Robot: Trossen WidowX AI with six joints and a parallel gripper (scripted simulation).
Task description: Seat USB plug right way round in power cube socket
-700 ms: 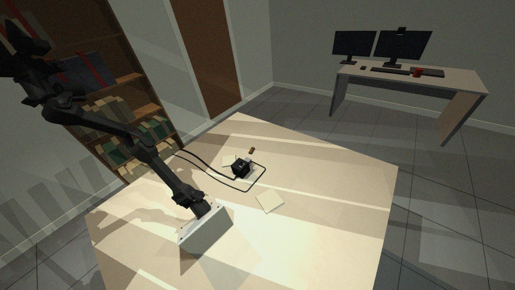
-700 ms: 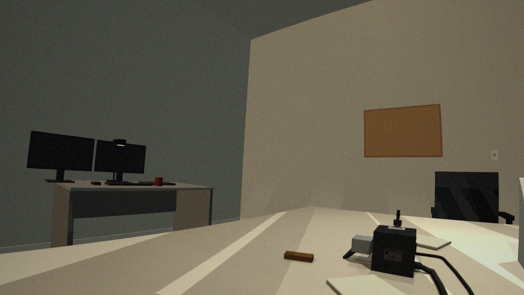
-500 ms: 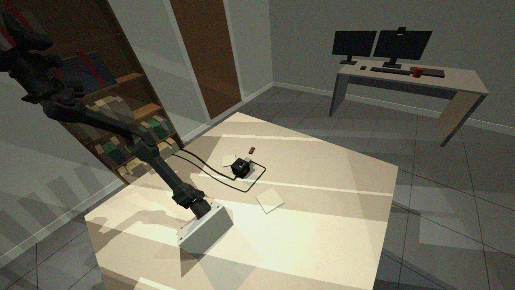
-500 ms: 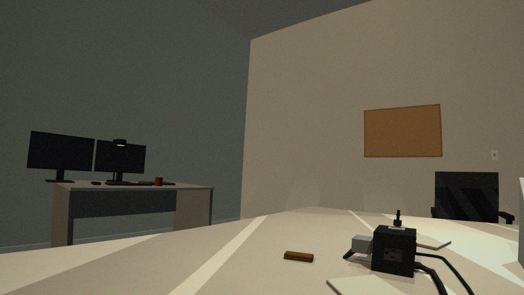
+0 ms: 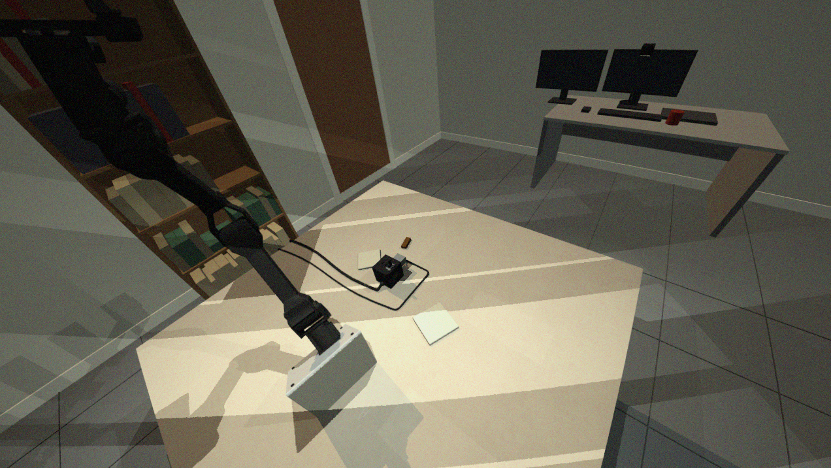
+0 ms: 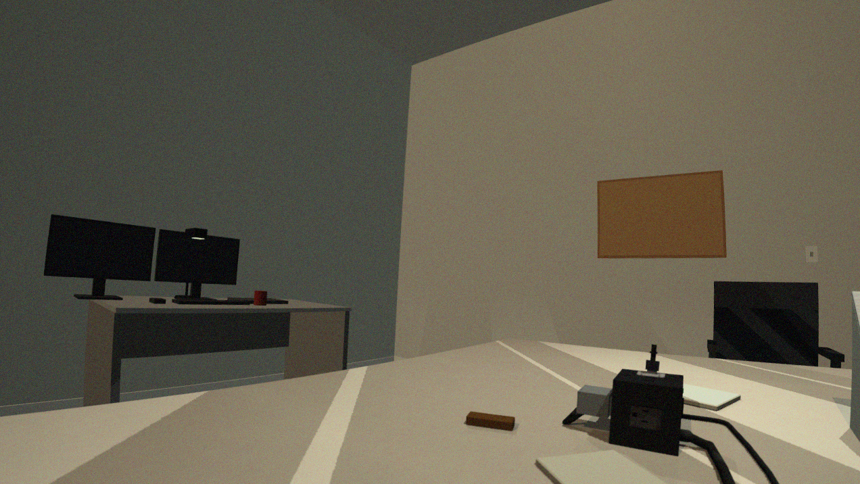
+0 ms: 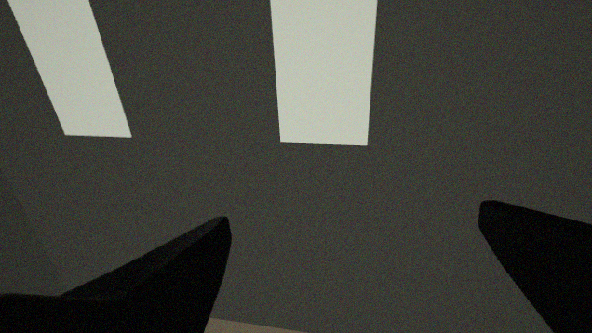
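My gripper tip is now 81 cm above the dark usb plug, 35 cm short of it and 1 cm to the left of it. The rest, counted from my gripper tip: pale flat pad (90 cm below, 34 cm ahead, 25 cm to the right); brown block (89 cm below, 51 cm ahead, 11 cm to the left).
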